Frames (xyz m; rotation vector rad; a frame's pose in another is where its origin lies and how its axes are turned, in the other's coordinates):
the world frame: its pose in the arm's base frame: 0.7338 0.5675 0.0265 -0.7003 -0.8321 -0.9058
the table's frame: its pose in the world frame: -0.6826 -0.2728 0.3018 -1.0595 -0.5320 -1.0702
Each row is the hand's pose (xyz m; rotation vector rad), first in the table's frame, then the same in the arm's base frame.
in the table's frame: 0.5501 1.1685 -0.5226 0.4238 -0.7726 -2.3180
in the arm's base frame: 0.1535 -0.0313 0.6314 0.0338 1.6218 0.2471
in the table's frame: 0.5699 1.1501 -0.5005 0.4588 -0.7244 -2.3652
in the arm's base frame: 0.1493 0.0018 0.6419 -0.0325 1.6375 0.2330
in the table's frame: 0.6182 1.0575 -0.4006 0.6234 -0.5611 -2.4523
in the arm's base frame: 0.1454 0.1460 0.6501 -0.2149 1.7365 0.1984
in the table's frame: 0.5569 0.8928 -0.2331 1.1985 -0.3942 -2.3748
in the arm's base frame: 0.2024 0.3550 0.5405 -0.4030 2.1144 -0.0062
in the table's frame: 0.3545 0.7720 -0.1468 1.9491 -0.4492 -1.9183
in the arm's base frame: 0.2949 0.4395 0.3230 -0.3369 2.6417 -0.4454
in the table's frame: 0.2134 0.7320 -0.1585 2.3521 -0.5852 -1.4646
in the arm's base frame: 0.3334 0.4188 0.1825 -0.1381 2.9298 -0.8336
